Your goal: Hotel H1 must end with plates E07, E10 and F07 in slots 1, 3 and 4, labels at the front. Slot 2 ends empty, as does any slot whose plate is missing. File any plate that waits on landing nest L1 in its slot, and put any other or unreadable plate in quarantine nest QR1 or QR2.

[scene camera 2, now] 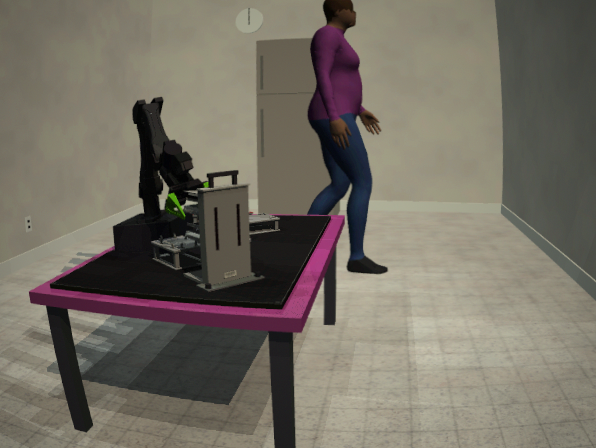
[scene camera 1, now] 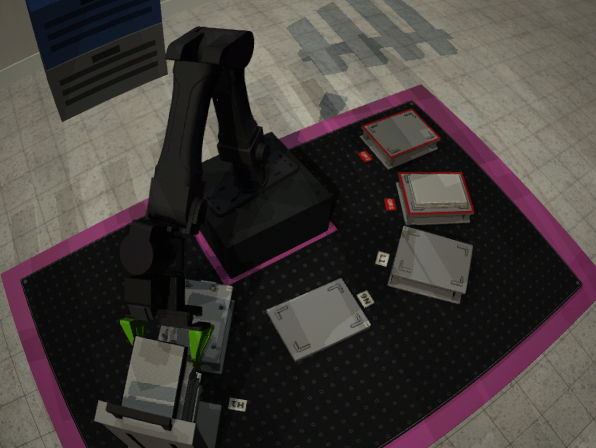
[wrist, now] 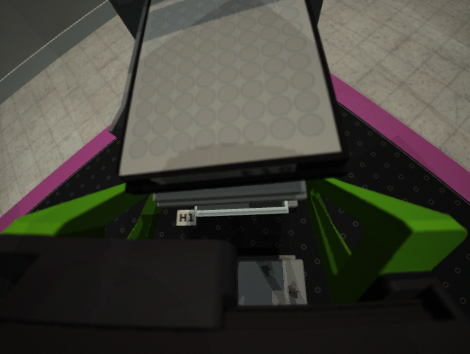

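Seen in the pictures: gripper, fingertip midpoint: (wrist: 234,177); arm's base, link origin: (scene camera 2: 153,217) (scene camera 1: 250,184).
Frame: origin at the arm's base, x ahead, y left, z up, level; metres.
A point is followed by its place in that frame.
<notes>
Hotel H1 (scene camera 1: 150,431) {x 0.368, y -0.453, z 0.164 m} (scene camera 2: 227,230) {x 0.359, y -0.464, z 0.049 m} stands at the table's near end, its handled panel away from the arm. A plate with a pale well top and dark skirt, E10 (scene camera 1: 155,370) {x 0.285, y -0.389, z 0.141 m} (wrist: 225,95) {x 0.266, y -0.378, z 0.141 m}, lies high in it; its front label is too dark to read now. Below it grey shelves and a light-rimmed piece (wrist: 242,212) {x 0.251, y -0.352, z 0.023 m} show; I cannot tell slots or whether that is a plate. My gripper (scene camera 1: 164,352) {x 0.262, y -0.365, z 0.077 m} (scene camera 2: 195,201) (wrist: 234,177) {x 0.262, y -0.365, z 0.077 m} is open, fingertips either side of E10's front edge. Nest L1 (scene camera 1: 432,257) {x 0.344, y 0.193, z -0.043 m} bears no plate. A pale plate (scene camera 1: 436,189) {x 0.230, y 0.332, z -0.039 m} lies on the lower red-rimmed quarantine nest (scene camera 1: 435,218) {x 0.265, y 0.307, z -0.088 m}.
The other red-rimmed quarantine nest (scene camera 1: 401,132) {x 0.050, y 0.411, z -0.053 m} is bare. Low nest N6 (scene camera 1: 318,320) {x 0.288, y -0.061, z -0.081 m} lies mid-mat. A glassy grey nest (scene camera 1: 215,320) {x 0.190, y -0.227, z -0.033 m} (scene camera 2: 175,247) {x 0.171, y -0.318, z -0.033 m} (wrist: 272,282) {x 0.186, y -0.318, z -0.033 m} stands under the wrist, beside the hotel. The arm's black base (scene camera 1: 270,210) {x 0.081, y -0.012, z 0.007 m} stands behind. A person (scene camera 2: 340,75) is beyond the table.
</notes>
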